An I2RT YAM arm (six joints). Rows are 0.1 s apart.
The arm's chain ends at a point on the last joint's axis. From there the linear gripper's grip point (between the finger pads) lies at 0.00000 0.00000 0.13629 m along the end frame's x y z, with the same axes.
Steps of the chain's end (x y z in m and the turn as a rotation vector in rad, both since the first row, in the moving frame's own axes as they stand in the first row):
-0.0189 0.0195 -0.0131 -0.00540 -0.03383 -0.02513
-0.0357 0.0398 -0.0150 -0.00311 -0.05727 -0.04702
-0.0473 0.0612 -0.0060 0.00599 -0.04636 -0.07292
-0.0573 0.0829 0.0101 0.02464 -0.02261 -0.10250
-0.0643 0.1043 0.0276 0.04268 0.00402 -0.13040
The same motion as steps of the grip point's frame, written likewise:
-0.0235 0.0203 -0.0132 -0.00540 -0.03383 -0.02513
-0.0435 0.0404 -0.0152 -0.00311 -0.05727 -0.04702
-0.0536 0.0606 -0.0061 0.00599 -0.04636 -0.07292
-0.0605 0.0797 0.0100 0.02464 -0.02261 -0.10250
-0.0641 0.0985 0.0275 0.04268 0.00402 -0.13040

